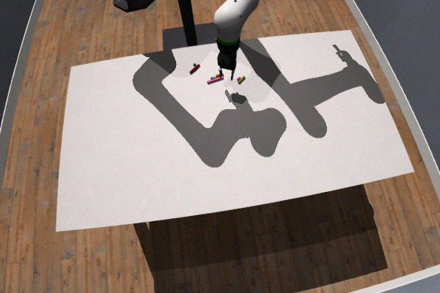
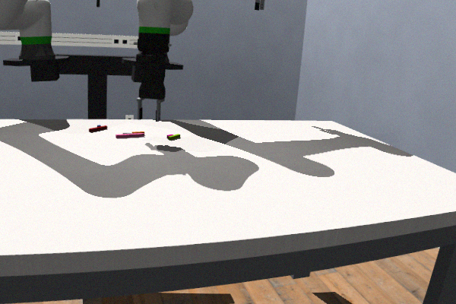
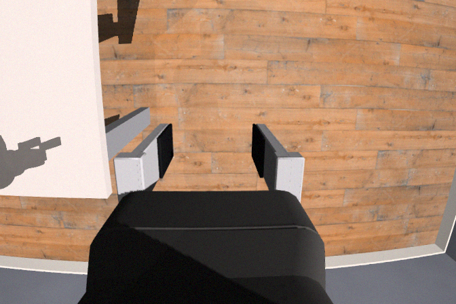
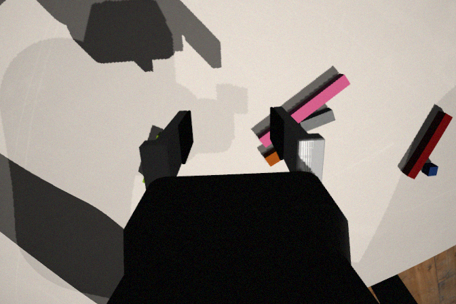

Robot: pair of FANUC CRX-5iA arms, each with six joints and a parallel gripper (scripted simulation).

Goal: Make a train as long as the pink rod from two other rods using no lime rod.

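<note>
The lime rod is 8 cm to the left of my right hand, 7 cm below it and 1 cm behind it. Round my right hand: magenta rod: 7 cm to the left, 7 cm below, 2 cm behind; then pink rod: 7 cm below, 5 cm to the right, 3 cm behind; then orange rod: 7 cm below, 6 cm behind, 3 cm to the right.
</note>
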